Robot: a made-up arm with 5 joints.
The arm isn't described. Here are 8 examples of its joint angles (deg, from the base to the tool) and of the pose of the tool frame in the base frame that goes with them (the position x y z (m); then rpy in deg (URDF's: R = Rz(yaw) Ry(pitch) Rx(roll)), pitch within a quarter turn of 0, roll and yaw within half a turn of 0).
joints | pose
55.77 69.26 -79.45 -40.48 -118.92 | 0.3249 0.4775 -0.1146 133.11 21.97 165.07
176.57 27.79 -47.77 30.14 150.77 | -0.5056 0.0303 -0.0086 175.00 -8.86 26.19
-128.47 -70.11 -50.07 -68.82 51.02 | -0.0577 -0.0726 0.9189 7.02 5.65 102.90
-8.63 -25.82 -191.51 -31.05 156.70 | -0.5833 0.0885 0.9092 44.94 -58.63 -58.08
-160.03 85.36 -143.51 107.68 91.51 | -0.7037 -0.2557 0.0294 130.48 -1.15 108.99
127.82 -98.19 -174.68 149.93 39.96 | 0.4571 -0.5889 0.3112 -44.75 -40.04 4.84
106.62 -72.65 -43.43 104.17 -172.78 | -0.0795 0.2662 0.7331 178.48 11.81 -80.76
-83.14 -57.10 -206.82 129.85 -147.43 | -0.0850 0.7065 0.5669 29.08 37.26 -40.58
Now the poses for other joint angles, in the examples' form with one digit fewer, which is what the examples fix.
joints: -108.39 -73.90 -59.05 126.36 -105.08
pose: -0.048 -0.144 0.828 173.6 1.7 -3.4
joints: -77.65 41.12 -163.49 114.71 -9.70
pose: 0.142 -0.650 0.810 178.7 -7.5 -67.9
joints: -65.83 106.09 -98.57 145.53 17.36
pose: 0.074 -0.165 -0.268 8.6 25.6 133.5
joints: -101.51 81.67 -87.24 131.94 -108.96
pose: -0.064 -0.313 -0.187 -52.1 -15.2 -23.0
